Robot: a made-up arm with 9 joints. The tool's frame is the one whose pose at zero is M. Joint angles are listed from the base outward.
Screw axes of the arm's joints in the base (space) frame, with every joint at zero. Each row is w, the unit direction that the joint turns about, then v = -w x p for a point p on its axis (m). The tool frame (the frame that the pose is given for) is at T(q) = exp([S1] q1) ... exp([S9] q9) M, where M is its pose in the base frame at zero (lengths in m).
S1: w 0 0 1 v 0 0 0
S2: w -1 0 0 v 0 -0.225 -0.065
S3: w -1 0 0 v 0 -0.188 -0.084
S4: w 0 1 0 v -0.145 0 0.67
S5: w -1 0 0 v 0 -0.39 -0.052
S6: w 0 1 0 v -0.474 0 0.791
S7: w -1 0 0 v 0 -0.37 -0.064
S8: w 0 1 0 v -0.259 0 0.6
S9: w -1 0 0 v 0 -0.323 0.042
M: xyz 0.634 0.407 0.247 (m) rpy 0 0 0 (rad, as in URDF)
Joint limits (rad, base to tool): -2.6..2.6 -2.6..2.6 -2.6..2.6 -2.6..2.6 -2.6..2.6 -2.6..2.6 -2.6..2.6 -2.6..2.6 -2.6..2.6
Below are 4 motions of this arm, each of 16 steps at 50 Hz.
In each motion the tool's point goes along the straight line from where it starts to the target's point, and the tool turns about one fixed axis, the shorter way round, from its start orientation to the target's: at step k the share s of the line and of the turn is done. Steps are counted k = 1, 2, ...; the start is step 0. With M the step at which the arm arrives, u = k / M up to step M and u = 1 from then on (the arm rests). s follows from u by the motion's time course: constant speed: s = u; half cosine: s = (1 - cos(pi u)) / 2; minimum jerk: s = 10 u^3 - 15 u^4 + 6 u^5.
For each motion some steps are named. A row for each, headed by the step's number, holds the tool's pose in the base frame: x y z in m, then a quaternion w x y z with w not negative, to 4 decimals.
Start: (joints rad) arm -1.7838 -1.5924 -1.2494 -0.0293 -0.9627 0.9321 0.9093 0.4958 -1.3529
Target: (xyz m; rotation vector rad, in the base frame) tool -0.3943 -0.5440 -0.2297 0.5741 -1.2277 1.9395
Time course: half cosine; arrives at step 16
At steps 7, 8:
7: -0.4763 -0.5538 -0.1794 0.2964 0.4195 -0.5047 0.6938
8: -0.4629 -0.5522 -0.1876 0.3109 0.3889 -0.5024 0.7069

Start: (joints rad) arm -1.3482 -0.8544 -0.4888 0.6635 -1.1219 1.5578 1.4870 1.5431 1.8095
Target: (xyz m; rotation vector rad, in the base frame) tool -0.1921 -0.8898 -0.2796 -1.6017 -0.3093 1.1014
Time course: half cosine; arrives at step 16
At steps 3, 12, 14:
3: -0.1438 -0.9624 -0.2901 0.4874 -0.6858 -0.1679 0.5138
12: -0.1844 -0.9014 -0.2813 0.5433 -0.6794 -0.1369 0.4739
14: -0.1901 -0.8928 -0.2800 0.5509 -0.6781 -0.1324 0.4681

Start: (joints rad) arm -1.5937 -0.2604 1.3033 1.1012 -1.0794 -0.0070 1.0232 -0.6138 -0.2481
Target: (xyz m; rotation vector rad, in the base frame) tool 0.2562 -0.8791 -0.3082 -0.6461 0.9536 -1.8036
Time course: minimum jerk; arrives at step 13
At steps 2, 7, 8, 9, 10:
2: 0.2863 -0.8404 -0.2041 0.5127 -0.1294 0.3823 -0.7578
7: 0.2695 -0.8621 -0.2623 0.4957 -0.2056 0.3881 -0.7493
8: 0.2652 -0.8675 -0.2770 0.4909 -0.2247 0.3891 -0.7464
9: 0.2616 -0.8722 -0.2896 0.4866 -0.2410 0.3899 -0.7437
10: 0.2588 -0.8757 -0.2992 0.4833 -0.2533 0.3904 -0.7415

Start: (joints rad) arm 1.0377 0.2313 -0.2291 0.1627 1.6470 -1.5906 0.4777 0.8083 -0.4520
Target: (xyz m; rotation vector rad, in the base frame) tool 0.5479 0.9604 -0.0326 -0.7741 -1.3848 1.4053
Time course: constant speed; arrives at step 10
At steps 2, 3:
2: 0.5972 0.9320 -0.0625 0.4971 -0.3253 -0.5561 0.5813
3: 0.5911 0.9356 -0.0588 0.4961 -0.3245 -0.5578 0.5809

